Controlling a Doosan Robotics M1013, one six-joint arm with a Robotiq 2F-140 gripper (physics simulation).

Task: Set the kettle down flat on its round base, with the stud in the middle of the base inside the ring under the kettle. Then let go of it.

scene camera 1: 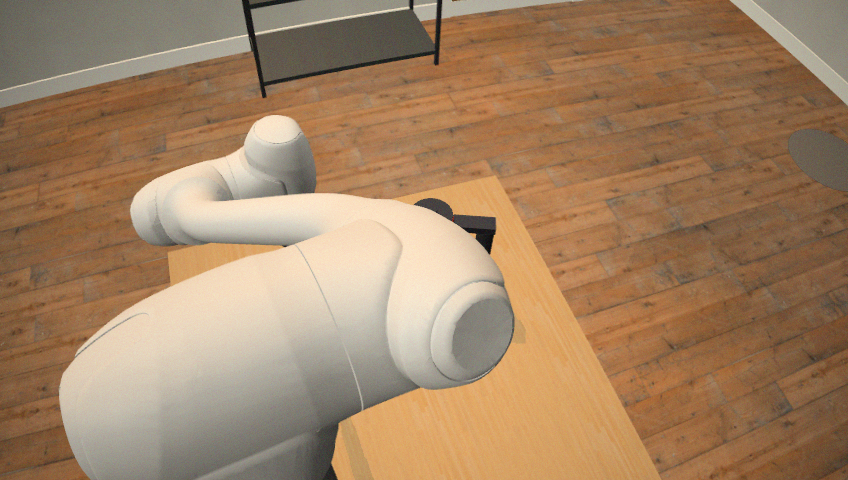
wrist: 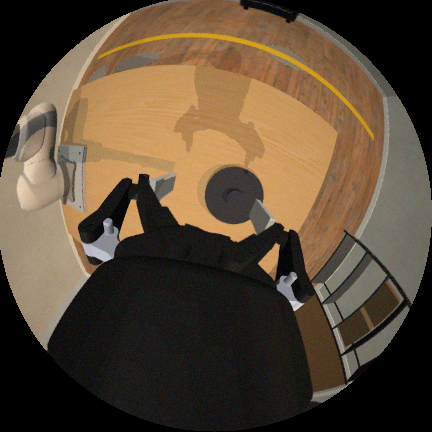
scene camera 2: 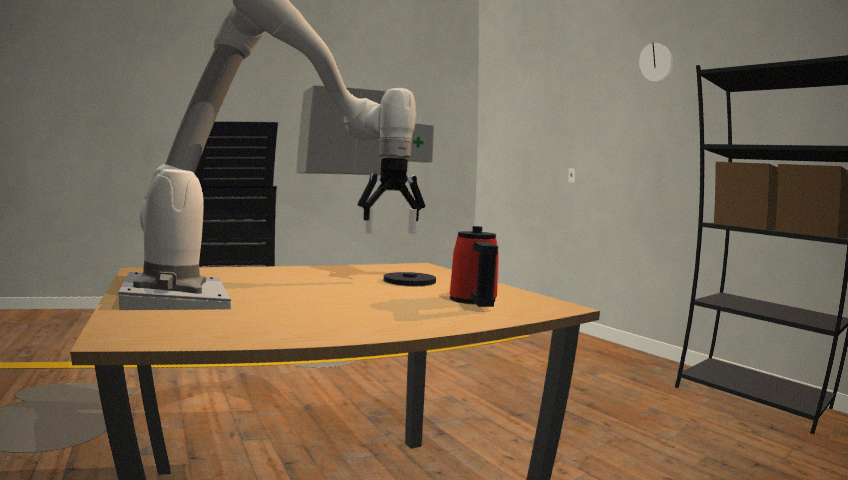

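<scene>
The red kettle (scene camera 1: 476, 223) (scene camera 2: 464, 270) with black lid and handle stands upright on the table, beside its base. In scene camera 1 the arm hides most of it; it does not show in the wrist view. The round black base (scene camera 2: 393, 279) (wrist: 217, 185) lies flat on the table, with a small stud (scene camera 2: 409, 274) (wrist: 233, 195) in its middle; the arm hides it in scene camera 1. My gripper (scene camera 2: 390, 230) (wrist: 213, 193) is open and empty, pointing down high above the table, near the base and left of the kettle in scene camera 2. The ring under the kettle is hidden.
The wooden table (scene camera 1: 571, 380) (scene camera 2: 285, 327) (wrist: 125, 115) carries the arm's mounting plate (scene camera 2: 172, 303) (wrist: 81, 175) at one side. A black shelf rack (scene camera 2: 700, 178) with brown boxes (scene camera 2: 743, 193) stands beyond the table's right end in scene camera 2. A black drawer cabinet (scene camera 2: 238, 231) stands behind the arm.
</scene>
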